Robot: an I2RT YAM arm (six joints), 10 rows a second.
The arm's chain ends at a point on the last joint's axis. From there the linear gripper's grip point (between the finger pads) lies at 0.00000 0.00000 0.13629 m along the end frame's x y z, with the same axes.
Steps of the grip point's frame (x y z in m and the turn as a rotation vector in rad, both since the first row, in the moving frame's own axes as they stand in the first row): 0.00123 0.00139 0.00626 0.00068 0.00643 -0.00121; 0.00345 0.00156 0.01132 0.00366 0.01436 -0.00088; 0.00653 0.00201 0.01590 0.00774 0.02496 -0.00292; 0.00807 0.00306 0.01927 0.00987 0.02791 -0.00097; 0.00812 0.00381 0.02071 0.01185 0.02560 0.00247; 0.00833 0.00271 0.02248 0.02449 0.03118 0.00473
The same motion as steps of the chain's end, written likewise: 0.00035 0.00148 0.00626 0.00068 0.00643 -0.00121; 0.00149 0.00206 0.01133 0.00366 0.01436 -0.00088; 0.00313 0.00307 0.01595 0.00774 0.02496 -0.00292; 0.00427 0.00441 0.01933 0.00987 0.02791 -0.00097; 0.00463 0.00542 0.02076 0.01185 0.02560 0.00247; 0.00407 0.00604 0.02259 0.02449 0.03118 0.00473
